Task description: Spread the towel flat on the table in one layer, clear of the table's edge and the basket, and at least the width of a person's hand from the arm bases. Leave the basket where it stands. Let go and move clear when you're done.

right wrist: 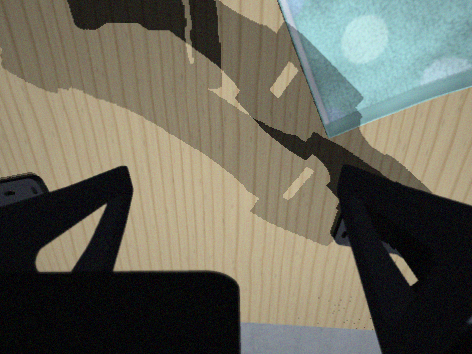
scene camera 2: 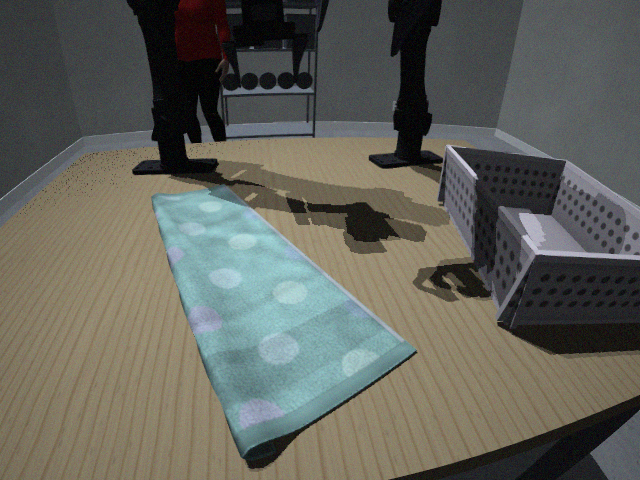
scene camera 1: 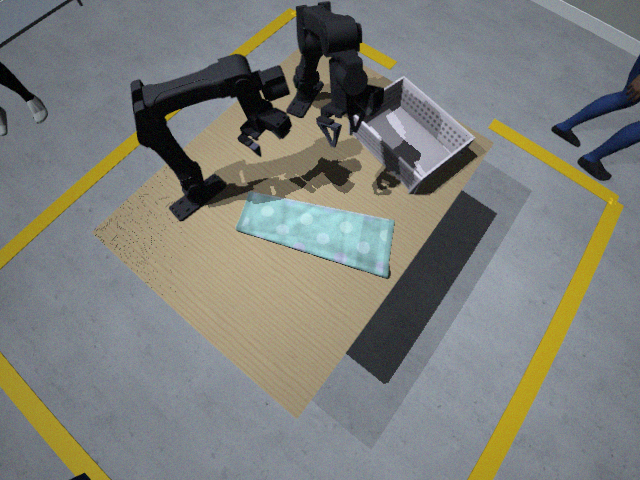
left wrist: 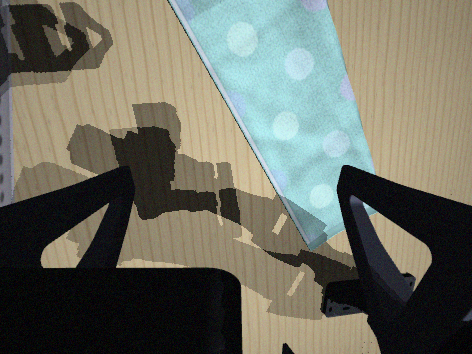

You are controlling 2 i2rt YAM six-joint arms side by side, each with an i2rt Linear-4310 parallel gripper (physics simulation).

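Observation:
The turquoise dotted towel (scene camera 1: 315,232) (scene camera 2: 248,294) (left wrist: 280,95) (right wrist: 400,45) lies on the table (scene camera 1: 248,310) (scene camera 2: 77,310) as a long narrow strip. It looks folded, with a thick, slightly raised near corner in scene camera 2. In scene camera 1 its lower right corner is close to the table's right edge. The white basket (scene camera 1: 436,116) (scene camera 2: 584,289) (left wrist: 6,125) stands apart from it. My left gripper (scene camera 1: 343,138) (left wrist: 235,177) is open and empty beside the basket's left wall in scene camera 1. My right gripper (scene camera 2: 266,82) (right wrist: 235,177) is open and empty, raised above the table.
The right arm's base (scene camera 1: 186,206) (scene camera 2: 149,166) (left wrist: 345,300) is near the towel's far end. The left arm's base (scene camera 1: 305,100) (scene camera 2: 379,159) (right wrist: 20,187) is farther back. Arm shadows fall across the table and the towel's end. A person in red (scene camera 2: 199,36) and a shelf stand behind.

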